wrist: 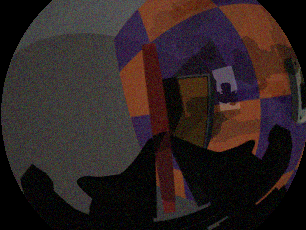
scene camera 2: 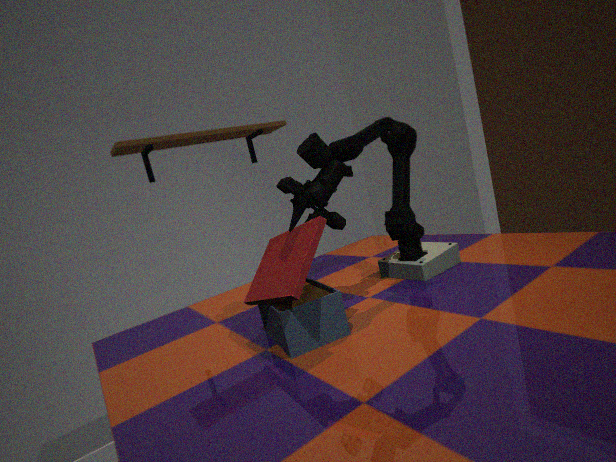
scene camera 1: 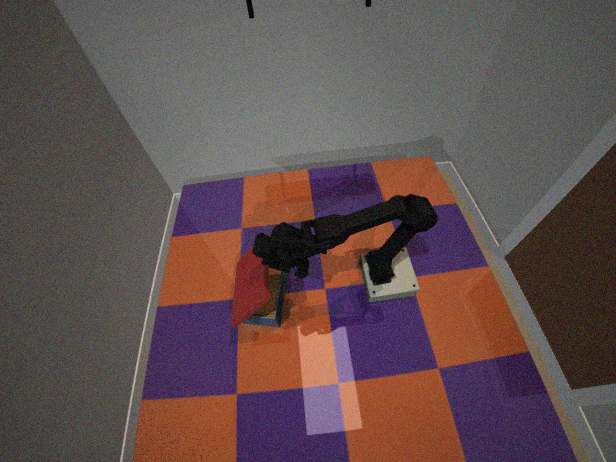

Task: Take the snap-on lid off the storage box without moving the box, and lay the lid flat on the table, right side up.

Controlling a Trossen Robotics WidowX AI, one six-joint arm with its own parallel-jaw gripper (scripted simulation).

Labels:
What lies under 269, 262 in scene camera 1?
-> My gripper.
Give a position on a storage box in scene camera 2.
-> At 318, 318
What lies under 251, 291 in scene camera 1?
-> A lid.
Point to a lid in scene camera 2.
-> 281, 275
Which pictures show my gripper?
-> The wrist view, scene camera 2 and scene camera 1: all of them.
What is my gripper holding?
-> A lid.

